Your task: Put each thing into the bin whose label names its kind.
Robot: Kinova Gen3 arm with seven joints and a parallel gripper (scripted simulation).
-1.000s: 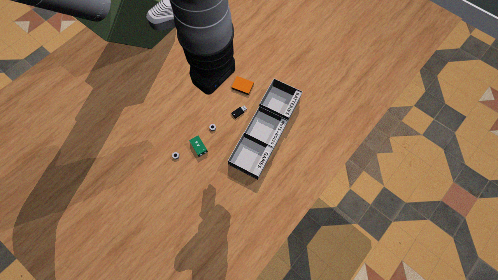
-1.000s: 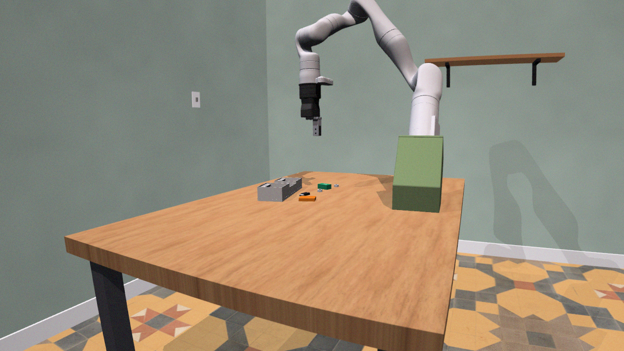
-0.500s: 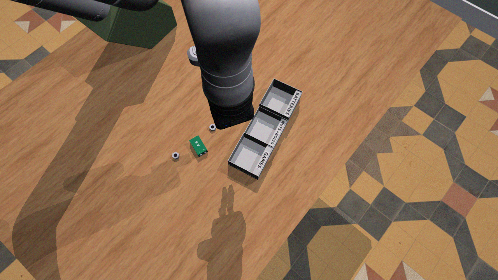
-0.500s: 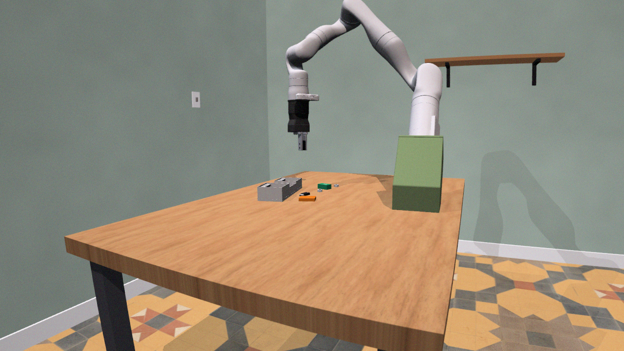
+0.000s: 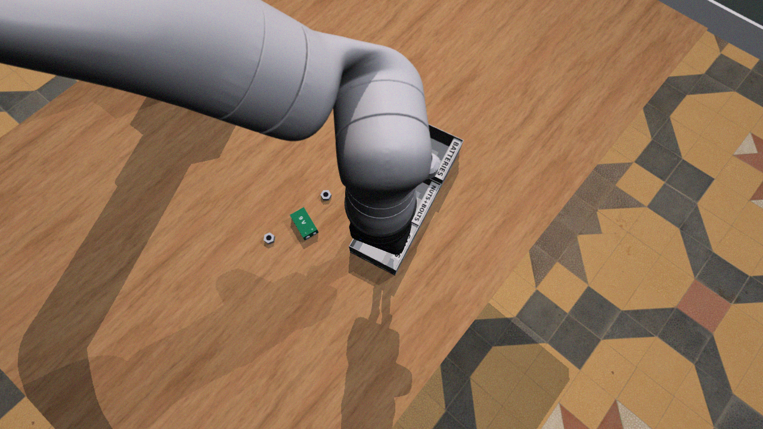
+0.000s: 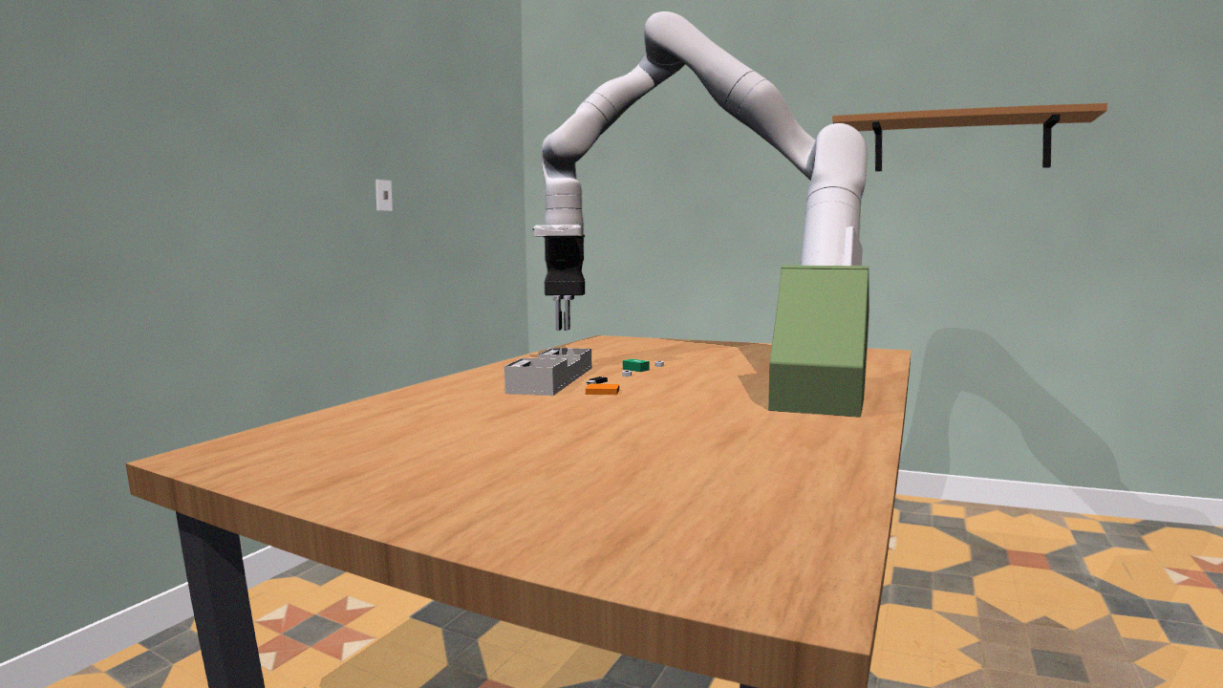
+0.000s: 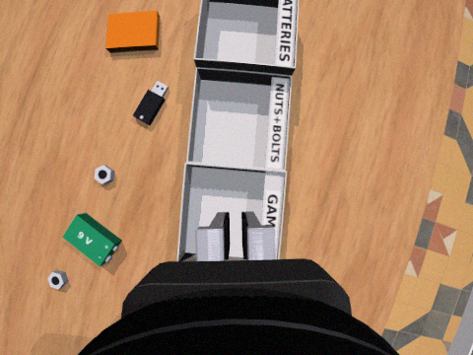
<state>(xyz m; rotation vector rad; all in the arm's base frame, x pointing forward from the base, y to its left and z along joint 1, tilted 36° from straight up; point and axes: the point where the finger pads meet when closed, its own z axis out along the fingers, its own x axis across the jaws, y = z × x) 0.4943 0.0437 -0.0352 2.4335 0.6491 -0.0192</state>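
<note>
The bin row is 80 mm to the left of my hand, 80 mm below it and 30 mm behind it. Round my hand: black USB stick: 120 mm behind, 90 mm below, 60 mm to the left; then flat orange box: 170 mm behind, 120 mm to the left, 90 mm below; then green 9 v battery: 100 mm behind, 90 mm below, 80 mm to the right.
</note>
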